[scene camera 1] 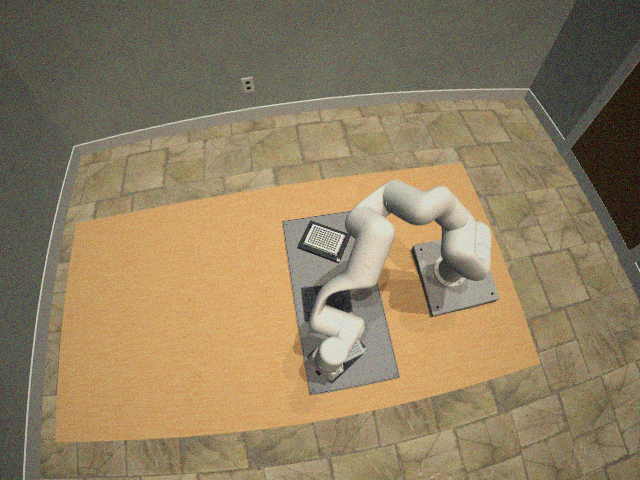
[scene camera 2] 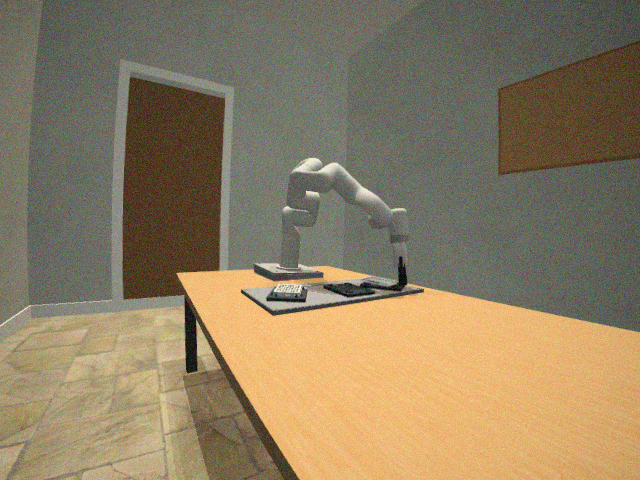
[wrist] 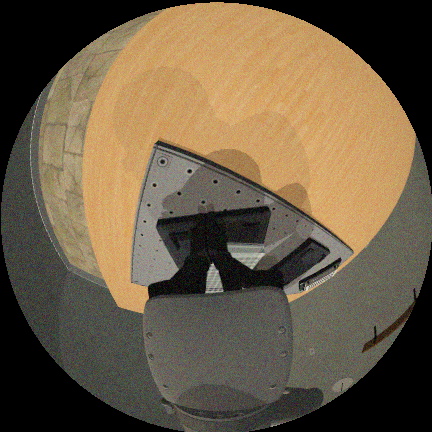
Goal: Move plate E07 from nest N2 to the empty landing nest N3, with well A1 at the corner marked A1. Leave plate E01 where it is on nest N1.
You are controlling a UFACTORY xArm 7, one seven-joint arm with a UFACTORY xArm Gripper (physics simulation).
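A grey deck (scene camera 1: pixel 379 356) (scene camera 2: pixel 310 305) (wrist: pixel 169 189) carries three dark nests in a row. One white well plate (scene camera 1: pixel 324 240) (scene camera 2: pixel 287 291) (wrist: pixel 318 280) sits on the nest at one end. The middle nest (scene camera 1: pixel 338 299) (scene camera 2: pixel 349 289) (wrist: pixel 306 257) is empty. A second well plate (scene camera 1: pixel 357 350) (scene camera 2: pixel 379 282) (wrist: pixel 241 255) lies on the nest at the other end, mostly hidden under my wrist in the overhead view. My gripper (scene camera 2: pixel 400 281) (wrist: pixel 207 221) is shut and empty, with its tips down at this plate's outer edge. I cannot read any labels.
The arm's base plate (scene camera 1: pixel 454 305) (scene camera 2: pixel 287 270) stands on the wooden table (scene camera 1: pixel 170 310) (scene camera 2: pixel 413 387) beside the deck. The deck's end lies near the table's edge. A door (scene camera 2: pixel 172 190) and tiled floor (scene camera 2: pixel 77 403) are beyond.
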